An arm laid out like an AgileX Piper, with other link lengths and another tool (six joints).
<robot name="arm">
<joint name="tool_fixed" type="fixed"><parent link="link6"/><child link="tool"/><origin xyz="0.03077 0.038 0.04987" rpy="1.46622 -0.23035 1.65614"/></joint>
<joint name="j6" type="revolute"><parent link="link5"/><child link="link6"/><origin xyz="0.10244 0 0.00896" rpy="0 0 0"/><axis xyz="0.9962 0 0.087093"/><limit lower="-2.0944" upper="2.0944"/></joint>
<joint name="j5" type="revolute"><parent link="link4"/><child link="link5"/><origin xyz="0 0 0" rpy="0 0 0"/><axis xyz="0 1 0"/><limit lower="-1.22" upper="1.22"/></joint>
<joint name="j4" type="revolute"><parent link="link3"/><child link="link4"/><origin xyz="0.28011 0 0.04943" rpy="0 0 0"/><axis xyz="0.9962 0 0.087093"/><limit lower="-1.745" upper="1.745"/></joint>
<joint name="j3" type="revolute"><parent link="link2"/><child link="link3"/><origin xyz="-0.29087 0 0.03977" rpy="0 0 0"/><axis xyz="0 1 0"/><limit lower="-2.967" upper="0"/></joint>
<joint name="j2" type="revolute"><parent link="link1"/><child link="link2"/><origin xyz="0 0 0" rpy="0 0 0"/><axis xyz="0 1 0"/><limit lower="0" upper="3.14"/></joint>
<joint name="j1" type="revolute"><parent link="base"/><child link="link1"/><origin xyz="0 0 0.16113" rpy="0 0 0"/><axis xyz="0 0 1"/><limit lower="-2.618" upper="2.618"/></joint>
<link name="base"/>
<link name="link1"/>
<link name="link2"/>
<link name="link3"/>
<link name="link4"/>
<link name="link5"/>
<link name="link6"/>
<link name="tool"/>
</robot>
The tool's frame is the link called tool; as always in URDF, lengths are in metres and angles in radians.
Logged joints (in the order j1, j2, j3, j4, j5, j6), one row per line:
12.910, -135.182, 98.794, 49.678, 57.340, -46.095
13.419, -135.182, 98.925, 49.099, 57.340, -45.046
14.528, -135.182, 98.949, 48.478, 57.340, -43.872
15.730, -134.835, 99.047, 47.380, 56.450, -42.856
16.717, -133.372, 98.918, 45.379, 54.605, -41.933
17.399, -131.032, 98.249, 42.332, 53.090, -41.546
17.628, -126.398, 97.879, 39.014, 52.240, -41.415
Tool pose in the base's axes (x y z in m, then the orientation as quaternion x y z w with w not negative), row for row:
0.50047, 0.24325, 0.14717, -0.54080, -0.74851, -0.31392, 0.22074
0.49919, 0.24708, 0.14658, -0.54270, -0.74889, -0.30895, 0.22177
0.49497, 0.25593, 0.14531, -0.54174, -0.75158, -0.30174, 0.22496
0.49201, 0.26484, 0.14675, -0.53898, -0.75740, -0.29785, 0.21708
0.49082, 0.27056, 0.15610, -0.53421, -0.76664, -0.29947, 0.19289
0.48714, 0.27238, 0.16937, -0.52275, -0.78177, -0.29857, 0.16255
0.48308, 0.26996, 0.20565, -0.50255, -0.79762, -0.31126, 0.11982
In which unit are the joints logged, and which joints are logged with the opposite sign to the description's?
The joints are logged in degrees. Opposite sign: j2, j3.
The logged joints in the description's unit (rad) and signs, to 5 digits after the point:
0.22532, 2.35937, -1.72428, 0.86704, 1.00077, -0.80451
0.23421, 2.35937, -1.72657, 0.85694, 1.00077, -0.78620
0.25356, 2.35937, -1.72699, 0.84610, 1.00077, -0.76571
0.27454, 2.35331, -1.72870, 0.82694, 0.98524, -0.74798
0.29177, 2.32778, -1.72644, 0.79201, 0.95304, -0.73187
0.30367, 2.28694, -1.71477, 0.73883, 0.92660, -0.72511
0.30767, 2.20606, -1.70831, 0.68092, 0.91176, -0.72283

